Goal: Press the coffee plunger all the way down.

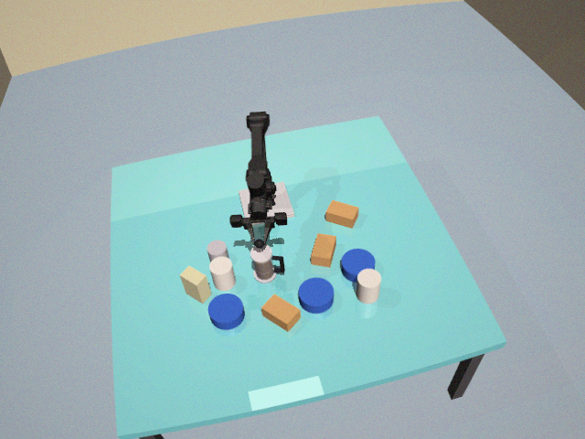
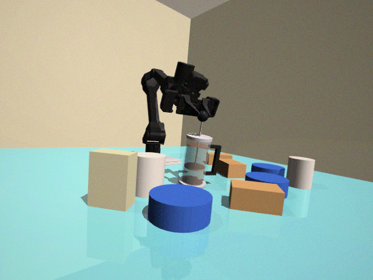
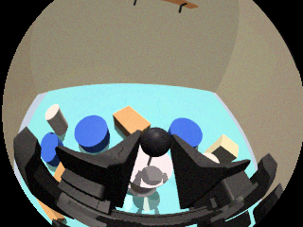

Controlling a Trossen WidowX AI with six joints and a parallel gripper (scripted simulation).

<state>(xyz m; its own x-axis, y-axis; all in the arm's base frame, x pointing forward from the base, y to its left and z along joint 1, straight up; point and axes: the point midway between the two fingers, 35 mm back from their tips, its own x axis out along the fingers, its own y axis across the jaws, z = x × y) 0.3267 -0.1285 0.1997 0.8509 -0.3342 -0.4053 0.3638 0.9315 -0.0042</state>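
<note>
My gripper tip is 100 mm above the glass coffee press, 20 mm to the right of it and 10 mm past it. From my gripper tip the other things lie so: beige block 240 mm to the right, 150 mm below, 50 mm behind.
</note>
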